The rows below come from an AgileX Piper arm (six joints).
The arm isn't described. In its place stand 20 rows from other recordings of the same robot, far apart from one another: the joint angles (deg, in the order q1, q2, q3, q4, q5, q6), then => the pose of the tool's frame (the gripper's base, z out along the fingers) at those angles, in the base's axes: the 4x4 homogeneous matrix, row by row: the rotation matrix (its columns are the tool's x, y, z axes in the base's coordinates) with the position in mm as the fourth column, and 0 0 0 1 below.
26.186, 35.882, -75.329, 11.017, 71.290, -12.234 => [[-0.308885 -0.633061 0.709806 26.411], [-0.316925 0.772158 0.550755 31.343], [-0.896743 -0.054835 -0.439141 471.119], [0 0 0 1]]
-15.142, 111.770, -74.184, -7.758, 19.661, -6.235 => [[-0.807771 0.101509 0.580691 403.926], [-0.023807 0.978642 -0.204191 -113.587], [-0.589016 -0.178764 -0.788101 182.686], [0 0 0 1]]
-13.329, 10.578, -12.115, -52.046, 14.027, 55.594 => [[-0.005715 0.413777 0.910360 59.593], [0.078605 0.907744 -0.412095 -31.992], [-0.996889 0.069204 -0.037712 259.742], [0 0 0 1]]
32.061, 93.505, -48.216, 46.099, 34.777, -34.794 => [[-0.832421 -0.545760 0.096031 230.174], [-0.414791 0.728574 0.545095 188.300], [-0.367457 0.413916 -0.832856 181.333], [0 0 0 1]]
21.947, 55.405, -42.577, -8.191, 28.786, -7.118 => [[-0.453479 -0.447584 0.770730 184.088], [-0.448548 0.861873 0.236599 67.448], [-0.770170 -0.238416 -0.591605 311.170], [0 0 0 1]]
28.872, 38.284, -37.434, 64.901, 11.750, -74.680 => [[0.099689 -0.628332 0.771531 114.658], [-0.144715 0.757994 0.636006 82.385], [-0.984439 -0.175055 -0.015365 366.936], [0 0 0 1]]
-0.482, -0.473, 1.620, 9.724, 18.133, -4.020 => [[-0.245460 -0.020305 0.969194 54.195], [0.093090 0.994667 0.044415 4.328], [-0.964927 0.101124 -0.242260 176.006], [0 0 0 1]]
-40.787, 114.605, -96.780, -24.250, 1.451, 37.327 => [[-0.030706 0.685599 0.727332 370.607], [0.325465 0.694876 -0.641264 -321.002], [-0.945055 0.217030 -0.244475 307.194], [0 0 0 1]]
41.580, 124.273, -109.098, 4.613, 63.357, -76.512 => [[0.460076 -0.872473 0.164681 345.339], [-0.876329 -0.416392 0.242208 315.136], [-0.142748 -0.255749 -0.956146 224.937], [0 0 0 1]]
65.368, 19.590, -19.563, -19.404, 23.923, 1.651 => [[0.114389 -0.849025 0.515821 44.770], [-0.413651 0.431372 0.801755 68.229], [-0.903221 -0.305082 -0.301856 270.220], [0 0 0 1]]
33.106, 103.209, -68.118, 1.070, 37.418, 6.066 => [[-0.834512 -0.452599 0.314236 305.105], [-0.400398 0.889924 0.218441 200.173], [-0.378512 0.056472 -0.923872 198.321], [0 0 0 1]]
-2.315, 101.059, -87.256, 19.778, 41.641, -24.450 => [[-0.723044 -0.230131 0.651342 402.221], [-0.130184 0.971377 0.198690 4.217], [-0.678424 0.058868 -0.732309 309.445], [0 0 0 1]]
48.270, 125.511, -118.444, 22.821, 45.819, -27.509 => [[-0.302309 -0.922472 0.240112 319.283], [-0.618366 0.381492 0.687087 396.005], [-0.725419 0.059235 -0.685754 280.952], [0 0 0 1]]
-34.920, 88.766, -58.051, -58.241, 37.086, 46.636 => [[-0.675956 0.713892 0.182869 236.368], [0.370588 0.543776 -0.752975 -221.919], [-0.636983 -0.441209 -0.632129 259.637], [0 0 0 1]]
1.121, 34.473, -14.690, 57.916, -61.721, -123.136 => [[-0.598302 0.540031 0.591947 90.964], [-0.676037 0.056356 -0.734709 -66.133], [-0.430126 -0.839756 0.331363 302.093], [0 0 0 1]]
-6.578, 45.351, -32.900, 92.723, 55.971, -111.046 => [[0.153862 -0.743202 0.651136 139.218], [-0.175180 0.628025 0.758219 59.777], [-0.972439 -0.230727 -0.033565 337.257], [0 0 0 1]]
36.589, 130.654, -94.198, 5.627, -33.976, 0.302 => [[-0.014450 -0.552042 0.833691 428.067], [0.097073 0.829065 0.550661 311.573], [-0.995172 0.088886 0.041608 203.761], [0 0 0 1]]
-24.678, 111.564, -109.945, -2.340, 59.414, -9.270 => [[-0.819938 0.291076 0.492926 398.080], [0.177053 0.947806 -0.265173 -186.431], [-0.544384 -0.130151 -0.828678 332.751], [0 0 0 1]]
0.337, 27.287, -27.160, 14.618, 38.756, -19.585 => [[-0.519306 -0.213542 0.827479 90.006], [-0.141992 0.976379 0.162857 14.906], [-0.842710 -0.032923 -0.537360 281.076], [0 0 0 1]]
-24.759, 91.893, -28.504, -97.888, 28.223, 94.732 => [[-0.779718 0.563311 0.273352 204.732], [0.288277 0.710520 -0.641917 -141.364], [-0.555821 -0.421713 -0.716395 136.748], [0 0 0 1]]
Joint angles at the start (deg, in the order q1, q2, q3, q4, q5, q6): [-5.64, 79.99, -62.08, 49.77, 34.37, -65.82]
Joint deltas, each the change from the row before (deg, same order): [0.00, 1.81, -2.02, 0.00, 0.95, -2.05]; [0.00, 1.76, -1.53, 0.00, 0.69, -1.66]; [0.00, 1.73, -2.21, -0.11, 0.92, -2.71]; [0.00, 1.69, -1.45, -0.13, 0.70, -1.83]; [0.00, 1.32, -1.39, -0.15, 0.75, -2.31]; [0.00, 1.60, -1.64, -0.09, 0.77, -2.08]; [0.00, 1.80, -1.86, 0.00, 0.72, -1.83]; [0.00, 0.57, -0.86, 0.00, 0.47, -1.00]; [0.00, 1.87, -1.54, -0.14, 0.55, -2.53]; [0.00, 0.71, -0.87, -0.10, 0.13, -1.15]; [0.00, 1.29, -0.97, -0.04, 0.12, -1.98]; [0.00, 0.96, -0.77, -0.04, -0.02, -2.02]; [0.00, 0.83, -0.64, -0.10, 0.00, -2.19]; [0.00, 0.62, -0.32, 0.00, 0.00, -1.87]
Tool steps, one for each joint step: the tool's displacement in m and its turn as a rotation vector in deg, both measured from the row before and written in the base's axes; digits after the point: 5 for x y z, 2 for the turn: [0.00834, 0.00013, 0.00077, -1.35, -0.36, 1.82]; [0.00770, -0.00008, -0.00175, -1.06, 0.04, 1.42]; [0.00831, 0.00001, 0.00166, -1.95, -0.93, 2.20]; [0.00726, -0.00012, -0.00239, -1.28, -0.02, 1.57]; [0.00580, 0.00005, -0.00078, -1.65, -0.50, 1.89]; [0.00709, -0.00003, -0.00124, -1.40, -0.39, 1.77]; [0.00813, -0.00013, -0.00142, -1.14, -0.36, 1.58]; [0.00270, 0.00017, 0.00082, -0.62, -0.41, 0.92]; [0.00797, -0.00038, -0.00396, -1.74, -0.39, 1.90]; [0.00351, -0.00030, -0.00004, -0.88, -0.56, 0.79]; [0.00559, -0.00047, -0.00329, -1.34, -0.45, 1.25]; [0.00433, -0.00047, -0.00223, -1.41, -0.69, 1.18]; [0.00365, -0.00043, -0.00219, -1.57, -0.74, 1.32]; [0.00248, -0.00024, -0.00246, -1.24, -0.51, 1.11]
